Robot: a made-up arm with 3 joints.
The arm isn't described. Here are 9 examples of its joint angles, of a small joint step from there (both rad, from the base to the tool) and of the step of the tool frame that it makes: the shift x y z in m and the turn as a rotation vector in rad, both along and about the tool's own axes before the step.
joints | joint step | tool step
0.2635 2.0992 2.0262 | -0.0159 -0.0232 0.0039 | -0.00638 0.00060 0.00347 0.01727 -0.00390 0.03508
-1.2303 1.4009 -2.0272 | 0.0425 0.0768 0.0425 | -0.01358 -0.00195 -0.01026 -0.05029 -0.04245 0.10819
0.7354 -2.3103 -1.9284 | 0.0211 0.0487 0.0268 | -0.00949 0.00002 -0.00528 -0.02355 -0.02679 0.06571
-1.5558 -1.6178 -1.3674 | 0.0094 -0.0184 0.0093 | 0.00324 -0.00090 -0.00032 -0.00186 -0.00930 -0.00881
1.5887 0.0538 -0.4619 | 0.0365 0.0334 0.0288 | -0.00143 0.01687 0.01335 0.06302 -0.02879 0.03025
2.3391 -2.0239 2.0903 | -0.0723 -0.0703 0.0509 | -0.01896 0.00195 0.01632 0.07393 -0.05081 0.12196
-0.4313 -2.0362 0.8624 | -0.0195 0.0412 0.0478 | 0.01163 0.00395 0.00280 0.01372 -0.04780 -0.01681
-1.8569 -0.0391 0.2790 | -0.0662 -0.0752 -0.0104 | -0.00917 -0.03841 -0.02548 -0.13613 0.01038 0.03823
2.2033 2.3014 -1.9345 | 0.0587 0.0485 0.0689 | -0.00780 -0.00090 -0.00726 -0.03467 -0.06883 0.10146
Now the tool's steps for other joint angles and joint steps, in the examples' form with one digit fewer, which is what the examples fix.
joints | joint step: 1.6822 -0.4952 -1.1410 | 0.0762 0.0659 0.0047
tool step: -0.0280 0.0209 0.0132 0.0595 -0.0047 0.1290
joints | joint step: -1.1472 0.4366 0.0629 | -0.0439 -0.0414 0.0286
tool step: 0.0041 -0.0230 -0.0159 -0.0850 -0.0286 0.0066
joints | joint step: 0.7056 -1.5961 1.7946 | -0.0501 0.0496 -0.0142
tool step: -0.0041 -0.0005 0.0004 0.0001 0.0142 0.0005
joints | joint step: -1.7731 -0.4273 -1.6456 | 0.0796 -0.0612 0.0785
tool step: 0.0099 0.0038 0.0002 -0.0007 -0.0785 0.0184
